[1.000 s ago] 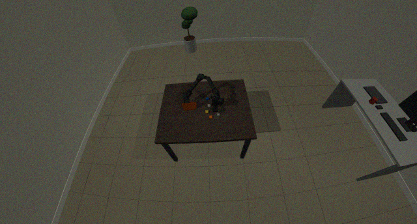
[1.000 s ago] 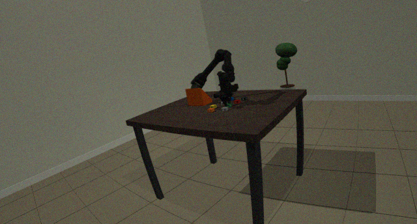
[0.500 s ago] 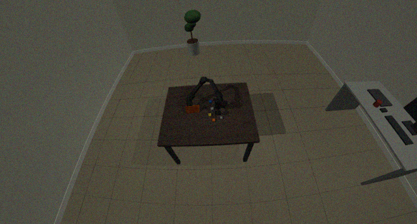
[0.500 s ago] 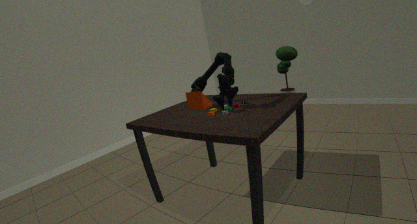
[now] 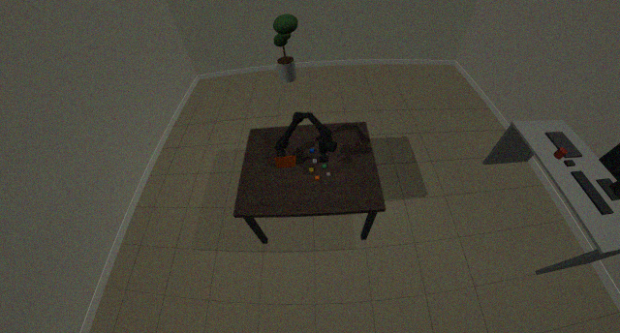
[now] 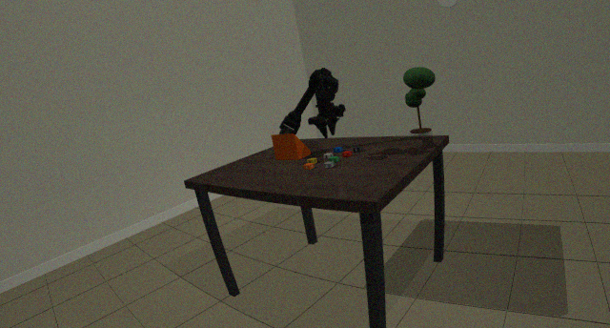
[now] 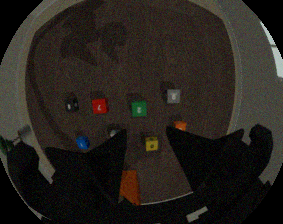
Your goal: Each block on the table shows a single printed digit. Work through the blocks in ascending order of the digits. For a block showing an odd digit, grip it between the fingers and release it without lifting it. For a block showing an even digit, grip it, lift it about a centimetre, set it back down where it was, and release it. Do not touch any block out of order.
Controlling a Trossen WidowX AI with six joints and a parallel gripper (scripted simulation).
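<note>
The orange block lies 10 cm to the right of my gripper tip, 10 cm below it and 7 cm behind it. From my gripper tip the other things lie so: green block (10 cm below); red block (10 cm below, 9 cm to the left, 3 cm ahead); grey block (10 cm below, 8 cm to the right, 2 cm ahead).
</note>
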